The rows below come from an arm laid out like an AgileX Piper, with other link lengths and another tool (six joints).
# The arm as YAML. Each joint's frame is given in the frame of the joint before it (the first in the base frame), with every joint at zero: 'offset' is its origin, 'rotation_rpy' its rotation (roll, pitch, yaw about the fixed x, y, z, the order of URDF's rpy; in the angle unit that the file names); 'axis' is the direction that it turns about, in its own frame. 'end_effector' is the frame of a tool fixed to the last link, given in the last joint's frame.
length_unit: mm
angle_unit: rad
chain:
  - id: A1
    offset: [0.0, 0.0, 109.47]
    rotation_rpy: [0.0, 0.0, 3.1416]
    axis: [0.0, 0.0, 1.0]
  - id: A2
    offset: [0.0, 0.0, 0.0]
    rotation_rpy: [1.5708, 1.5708, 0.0]
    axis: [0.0, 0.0, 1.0]
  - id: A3
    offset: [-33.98, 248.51, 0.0]
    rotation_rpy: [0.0, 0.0, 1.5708]
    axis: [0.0, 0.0, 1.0]
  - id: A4
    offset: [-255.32, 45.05, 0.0]
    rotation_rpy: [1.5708, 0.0, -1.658]
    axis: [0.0, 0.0, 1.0]
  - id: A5
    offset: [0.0, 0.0, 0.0]
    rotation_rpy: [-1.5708, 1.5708, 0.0]
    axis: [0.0, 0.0, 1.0]
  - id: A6
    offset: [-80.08, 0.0, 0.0]
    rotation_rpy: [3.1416, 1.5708, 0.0]
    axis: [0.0, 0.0, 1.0]
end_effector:
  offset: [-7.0, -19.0, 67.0]
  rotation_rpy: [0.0, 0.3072, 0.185]
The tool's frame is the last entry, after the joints.
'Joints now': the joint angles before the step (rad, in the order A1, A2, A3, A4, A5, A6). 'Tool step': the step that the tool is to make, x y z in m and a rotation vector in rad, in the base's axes. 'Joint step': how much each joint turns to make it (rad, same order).
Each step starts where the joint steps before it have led.
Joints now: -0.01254 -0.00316 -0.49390 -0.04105 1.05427 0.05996
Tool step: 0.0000 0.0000 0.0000 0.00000 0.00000 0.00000
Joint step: 0.00000 0.00000 0.00000 0.00000 0.00000 0.00000
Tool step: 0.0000 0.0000 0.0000 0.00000 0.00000 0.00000
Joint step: 0.00000 0.00000 0.00000 0.00000 0.00000 0.00000
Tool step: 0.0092 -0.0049 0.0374 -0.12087 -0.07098 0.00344
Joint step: -0.00105 0.11310 -0.10868 -0.05782 -0.08166 -0.07552
